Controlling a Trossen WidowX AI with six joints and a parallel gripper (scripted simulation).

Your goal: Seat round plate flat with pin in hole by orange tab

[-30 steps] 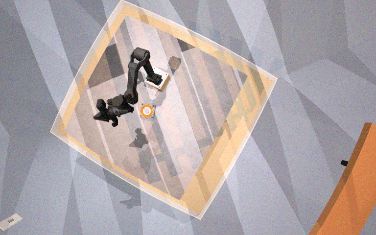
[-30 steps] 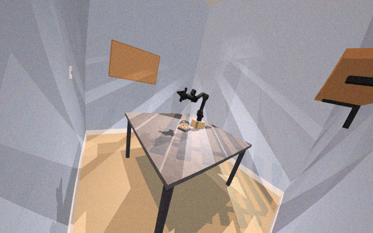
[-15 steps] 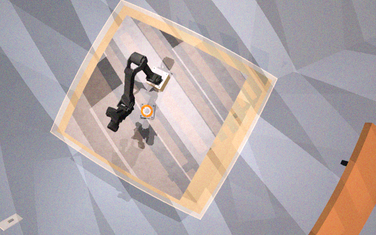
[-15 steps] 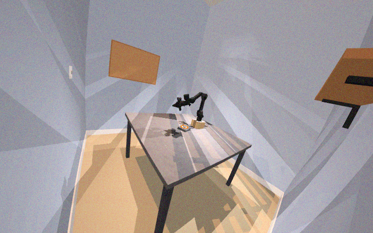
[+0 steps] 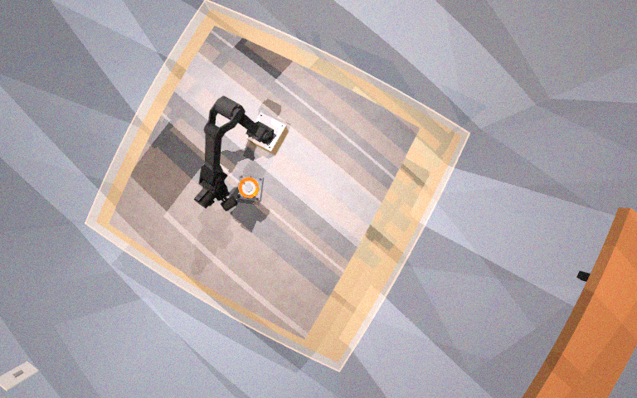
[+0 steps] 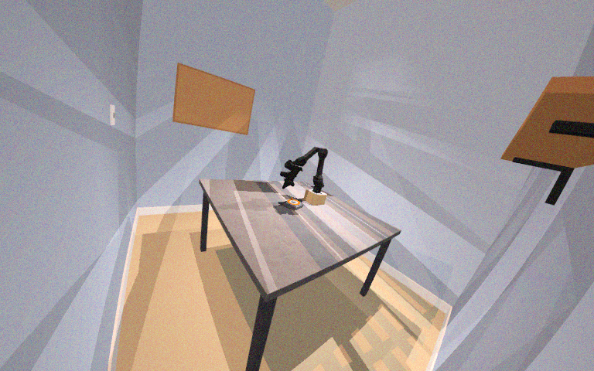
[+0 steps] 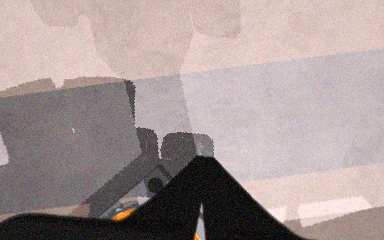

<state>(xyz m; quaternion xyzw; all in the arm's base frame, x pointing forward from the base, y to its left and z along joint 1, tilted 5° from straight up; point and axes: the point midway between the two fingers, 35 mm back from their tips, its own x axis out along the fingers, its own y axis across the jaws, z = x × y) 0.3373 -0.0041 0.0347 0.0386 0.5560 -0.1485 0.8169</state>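
Right now my gripper tip is 9 cm past the grey square base, 6 cm to the right of it and 10 cm above it.
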